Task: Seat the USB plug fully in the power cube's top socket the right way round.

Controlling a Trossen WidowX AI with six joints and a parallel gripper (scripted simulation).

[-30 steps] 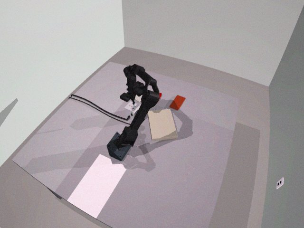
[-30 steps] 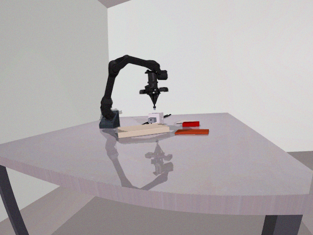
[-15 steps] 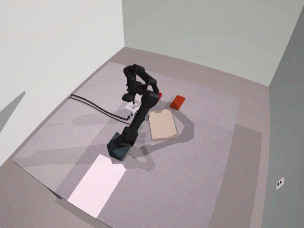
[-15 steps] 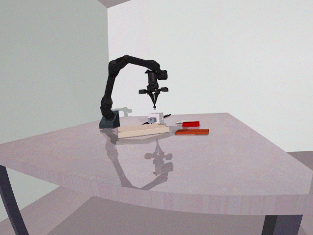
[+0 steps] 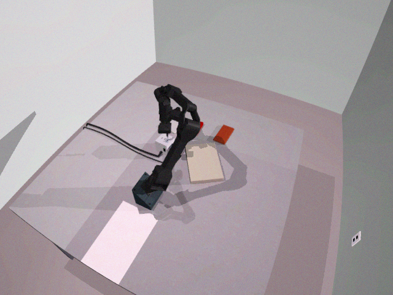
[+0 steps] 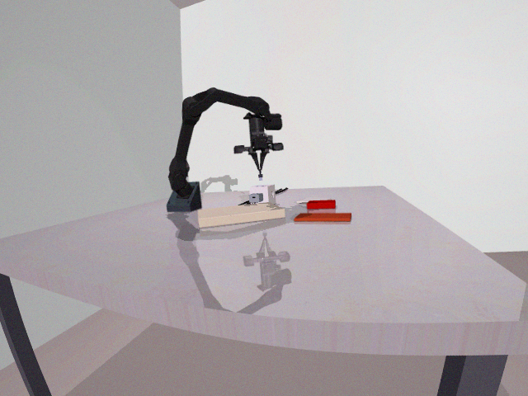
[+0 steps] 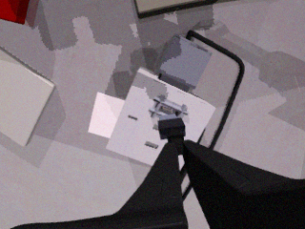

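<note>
My gripper tip is now 2 cm above the dark USB plug. Also, from my gripper tip: flat orange block: 27 cm ahead, 22 cm to the right, 13 cm below; small red block: 24 cm ahead, 5 cm to the right, 13 cm below; beige board: 1 cm ahead, 22 cm to the right, 12 cm below.
</note>
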